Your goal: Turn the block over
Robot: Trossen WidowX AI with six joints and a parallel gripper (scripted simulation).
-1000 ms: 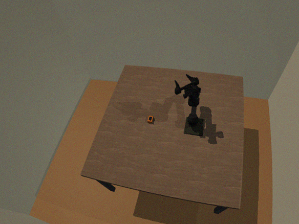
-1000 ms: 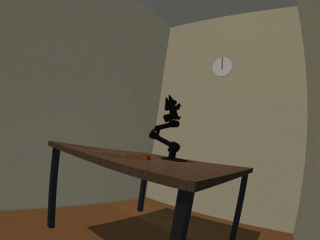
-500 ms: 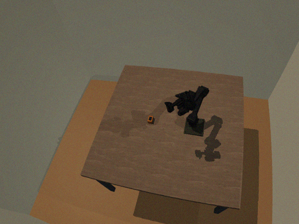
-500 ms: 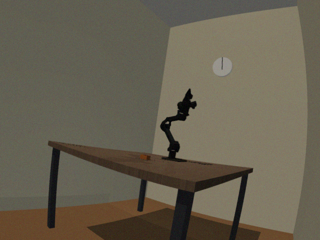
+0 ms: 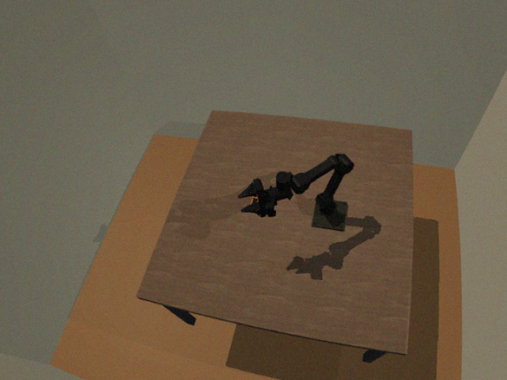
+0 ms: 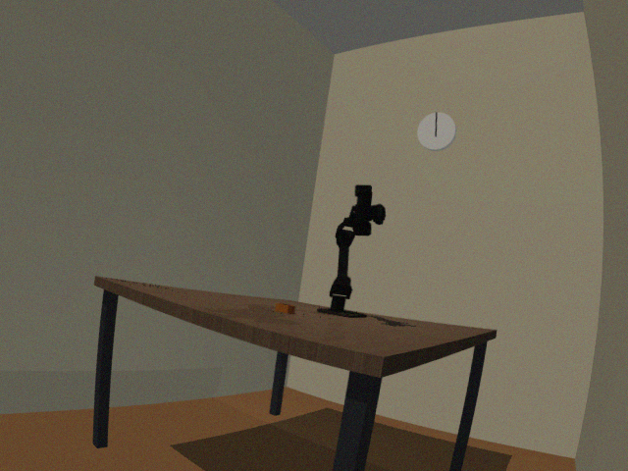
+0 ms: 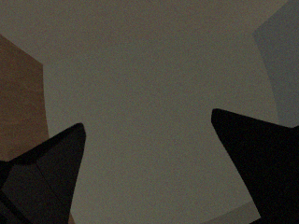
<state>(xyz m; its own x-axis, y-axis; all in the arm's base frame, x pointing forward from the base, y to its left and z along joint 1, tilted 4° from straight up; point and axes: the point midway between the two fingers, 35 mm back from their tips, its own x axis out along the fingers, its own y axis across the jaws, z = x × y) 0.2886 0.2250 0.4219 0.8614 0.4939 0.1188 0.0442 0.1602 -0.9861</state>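
Now: the orange block 50 mm ahead of my gripper tip, 240 mm to the right of it and 390 mm below it.
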